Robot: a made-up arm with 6 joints. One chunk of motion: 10 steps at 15 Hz.
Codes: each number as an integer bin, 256 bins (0 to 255) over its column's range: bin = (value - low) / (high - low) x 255, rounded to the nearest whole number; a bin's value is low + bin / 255 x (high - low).
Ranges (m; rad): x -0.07..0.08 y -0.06..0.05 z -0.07..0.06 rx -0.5..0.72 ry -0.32..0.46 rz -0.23..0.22
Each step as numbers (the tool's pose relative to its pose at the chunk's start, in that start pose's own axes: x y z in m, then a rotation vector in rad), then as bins.
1 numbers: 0.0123 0.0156 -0.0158 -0.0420 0.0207 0.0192
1 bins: 140 175 106 96 111 141
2 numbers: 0.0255 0.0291 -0.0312 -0.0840 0.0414 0.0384
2 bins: 162 207 76 87 118 152
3 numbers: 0.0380 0.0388 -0.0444 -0.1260 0.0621 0.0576
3 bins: 184 229 50 78 125 163
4 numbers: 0.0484 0.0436 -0.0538 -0.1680 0.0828 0.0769
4 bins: 201 240 32 69 132 174
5 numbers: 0.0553 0.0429 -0.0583 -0.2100 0.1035 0.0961
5 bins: 213 239 23 61 138 185
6 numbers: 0.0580 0.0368 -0.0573 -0.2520 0.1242 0.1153
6 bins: 218 224 25 52 145 196
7 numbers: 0.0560 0.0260 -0.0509 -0.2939 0.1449 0.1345
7 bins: 214 199 37 43 152 207
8 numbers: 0.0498 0.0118 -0.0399 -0.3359 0.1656 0.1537
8 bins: 204 166 59 34 159 217
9 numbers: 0.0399 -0.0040 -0.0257 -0.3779 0.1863 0.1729
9 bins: 187 130 87 26 166 228
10 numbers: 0.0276 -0.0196 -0.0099 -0.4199 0.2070 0.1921
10 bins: 166 94 118 17 172 239
